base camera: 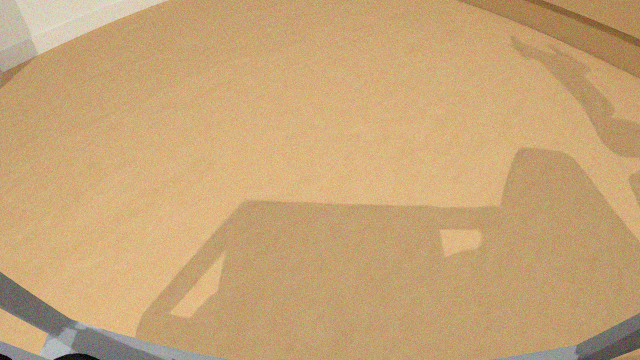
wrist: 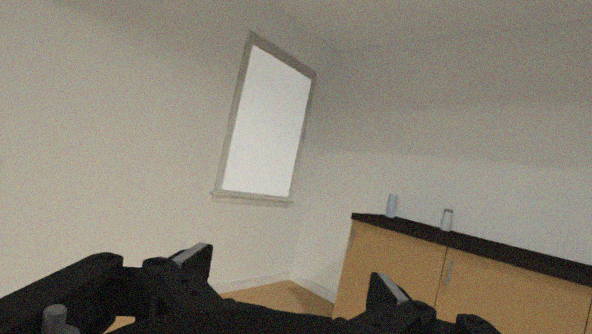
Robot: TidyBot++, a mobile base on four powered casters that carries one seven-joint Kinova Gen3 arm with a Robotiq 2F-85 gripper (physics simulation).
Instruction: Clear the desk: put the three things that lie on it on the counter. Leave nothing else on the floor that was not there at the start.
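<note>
My gripper is open, with its two black fingers wide apart and no object between them. The counter stands at the right of the wrist view, with a dark top over wooden doors, some way beyond the right finger. A pale blue cylinder stands upright near the counter's left end. A clear or greyish glass-like object stands to its right on the same top. The desk does not show in either view.
A wooden cabinet base runs along the upper right of the base camera view. A white wall with a skirting board stands at the upper left. A window is in the wall left of the counter. The robot's shadow falls across the wooden floor.
</note>
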